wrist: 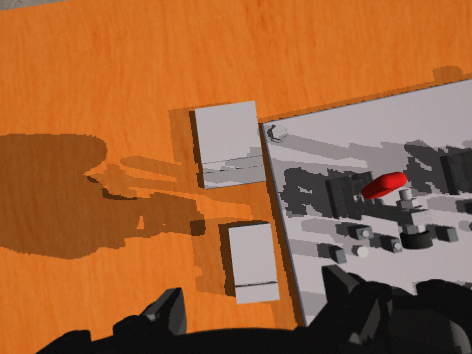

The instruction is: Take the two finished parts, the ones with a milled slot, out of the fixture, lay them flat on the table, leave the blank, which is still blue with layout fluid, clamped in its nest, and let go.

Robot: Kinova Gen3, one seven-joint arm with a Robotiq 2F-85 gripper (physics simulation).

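Frame: origin at the arm's base, x right, y back, z down, level; millimetres.
Seen in the pictures: gripper, fingertip midpoint: (253, 296).
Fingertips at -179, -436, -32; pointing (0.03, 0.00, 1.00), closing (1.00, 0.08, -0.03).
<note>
Pixels of each thing's top centre, then the offset from my fingertips to it, as dx, dy, dz. "spot": a spot on its surface instead.
- fixture plate, surface spot: (425, 117) spot: +194, -83, +134
- larger part, middle of its top: (230, 144) +6, -103, +134
- smaller part, middle of its top: (253, 263) +1, +12, +129
- toggle clamp with a red handle, surface spot: (384, 185) spot: +96, -36, +41
- black rubber tip, surface spot: (416, 239) spot: +99, -2, +26
- bolt head, surface spot: (278, 132) spot: +53, -102, +127
- clamp, surface spot: (457, 172) spot: +198, -26, +120
Two light grey finished parts lie on the orange table beside the left edge of the fixture plate (425, 117). The larger part (227, 132) is farther up the view, with slot lines across its lower end. The smaller part (251, 257) is lower down, with one dark slot line near its lower end. They lie apart from each other. My gripper (253, 296) is open and empty, above the table. In the view its fingertips stand to either side of the smaller part's lower end. Their height above it is hard to tell. The blue blank does not show in this view.
On the plate, a toggle clamp with a red handle (384, 185) and a black rubber tip (416, 239) stands over small locating blocks and pins, with no part under it. A bolt head (278, 132) sits at the plate's corner. Part of another clamp (457, 172) shows at the right edge.
</note>
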